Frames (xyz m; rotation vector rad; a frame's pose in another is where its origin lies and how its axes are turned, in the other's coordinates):
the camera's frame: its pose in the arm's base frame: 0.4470 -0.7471 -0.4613 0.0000 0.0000 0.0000
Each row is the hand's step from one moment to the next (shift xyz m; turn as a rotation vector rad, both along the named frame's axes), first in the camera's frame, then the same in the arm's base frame.
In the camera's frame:
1: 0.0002 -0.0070 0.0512 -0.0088 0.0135 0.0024
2: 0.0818 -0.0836 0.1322 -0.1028 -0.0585 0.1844
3: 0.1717 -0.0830 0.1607 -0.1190 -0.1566 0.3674
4: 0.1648 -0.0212 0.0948 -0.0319 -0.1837 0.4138
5: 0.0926 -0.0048 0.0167 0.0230 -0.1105 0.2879
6: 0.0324 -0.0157 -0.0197 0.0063 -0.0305 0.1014
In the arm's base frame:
1: 0.0002 -0.0070 0.0512 -0.0088 0.0135 0.0024
2: 0.0818 -0.0836 0.1322 -0.1028 -0.0585 0.1844
3: 0.1717 -0.0830 0.1607 -0.1190 -0.1566 0.3674
4: 0.1648 -0.0212 0.0948 -0.0319 -0.1837 0.4138
5: 0.0926 -0.0048 0.0167 0.0230 -0.1105 0.2879
6: 0.0324 -0.0157 -0.0197 0.0063 -0.0305 0.1014

